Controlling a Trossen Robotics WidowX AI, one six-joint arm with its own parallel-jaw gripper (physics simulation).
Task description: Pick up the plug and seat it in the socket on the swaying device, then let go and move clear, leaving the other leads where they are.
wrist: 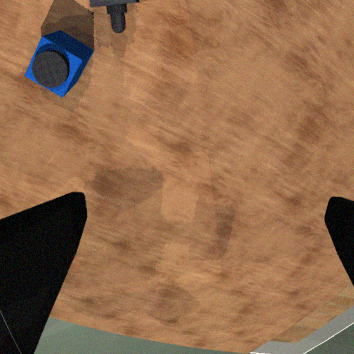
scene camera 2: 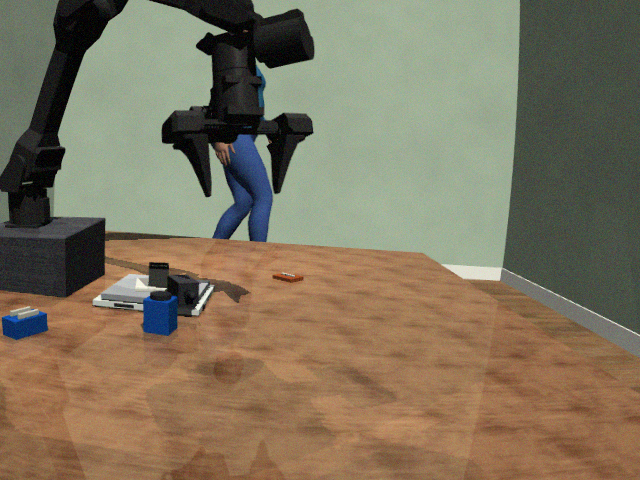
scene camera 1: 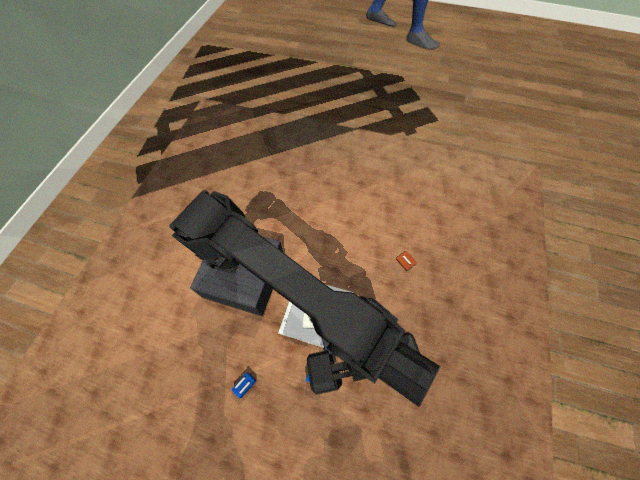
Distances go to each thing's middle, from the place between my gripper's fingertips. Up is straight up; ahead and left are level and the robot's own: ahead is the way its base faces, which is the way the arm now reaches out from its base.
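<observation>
The plug (scene camera 2: 186,288) is 80 mm behind my hand, 60 mm to the left of it and 140 mm below it. And my hand is 140 mm above the device (scene camera 2: 134,288), 130 mm past it and 120 mm to the right of it.
</observation>
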